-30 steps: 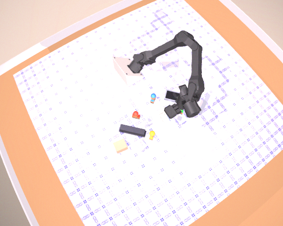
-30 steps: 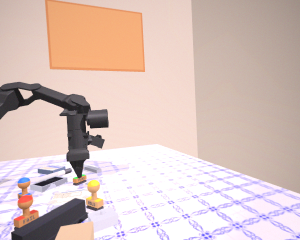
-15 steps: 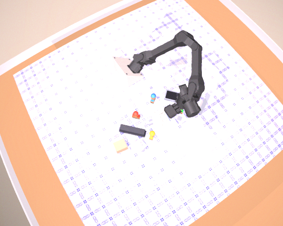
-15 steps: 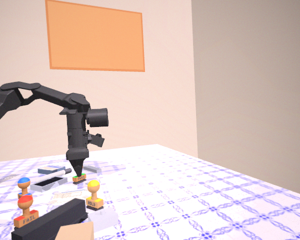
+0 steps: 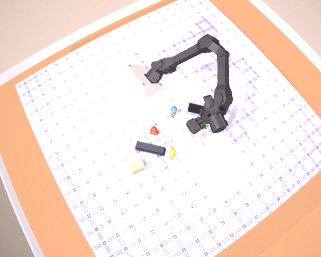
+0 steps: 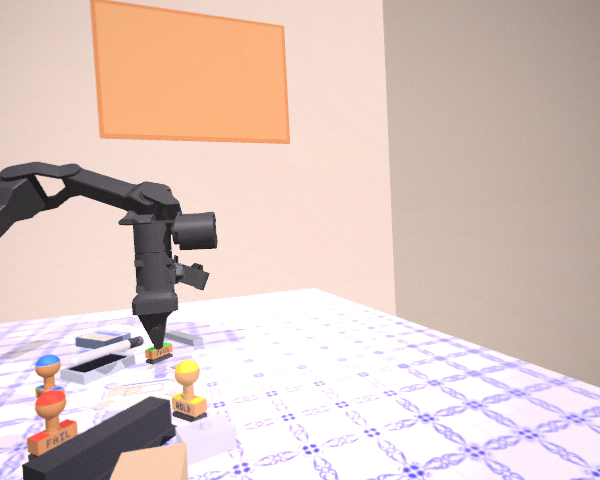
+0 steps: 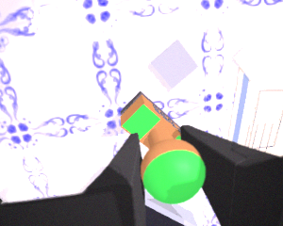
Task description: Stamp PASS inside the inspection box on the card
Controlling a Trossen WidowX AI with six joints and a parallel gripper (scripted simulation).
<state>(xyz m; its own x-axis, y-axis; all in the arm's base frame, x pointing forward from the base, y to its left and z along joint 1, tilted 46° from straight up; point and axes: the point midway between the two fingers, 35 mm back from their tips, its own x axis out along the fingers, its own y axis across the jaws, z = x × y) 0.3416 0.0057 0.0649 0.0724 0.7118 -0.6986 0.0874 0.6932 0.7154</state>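
Right now my gripper tip is 9 cm past the ink pad tray, 3 cm to the right of it and 3 cm above it. Round my gripper tip: grey bar: 5 cm ahead, 14 cm to the left, 3 cm below; then marker: 6 cm behind, 13 cm to the left, 2 cm below; then beige card: 3 cm behind, 9 cm to the right, 4 cm below.
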